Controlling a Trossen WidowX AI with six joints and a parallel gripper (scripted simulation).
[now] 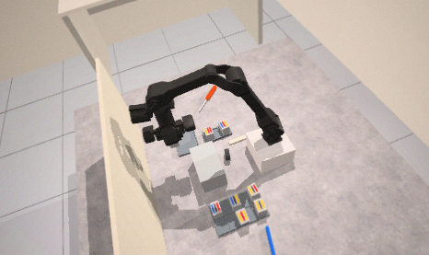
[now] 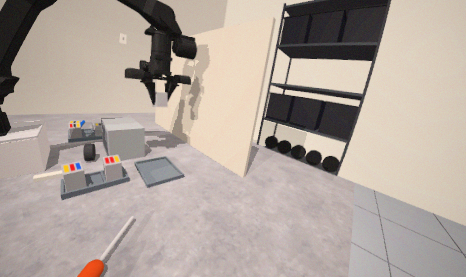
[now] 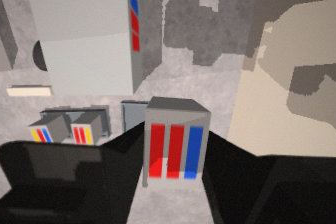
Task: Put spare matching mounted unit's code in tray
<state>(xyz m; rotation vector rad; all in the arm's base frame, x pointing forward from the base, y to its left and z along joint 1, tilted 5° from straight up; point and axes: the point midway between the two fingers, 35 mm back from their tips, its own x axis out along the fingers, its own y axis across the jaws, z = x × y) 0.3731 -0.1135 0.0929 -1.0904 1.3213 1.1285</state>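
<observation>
My gripper tip is now 170 mm above the tray, 100 mm to the left of it and 50 mm past it. The rest, counted from my gripper tip: mounted unit 120 mm below, 100 mm to the left, 80 mm behind; then tall beige panel 160 mm ahead, 70 mm to the left, 50 mm above; then cream stick 260 mm behind, 170 mm below, 10 mm to the left.
</observation>
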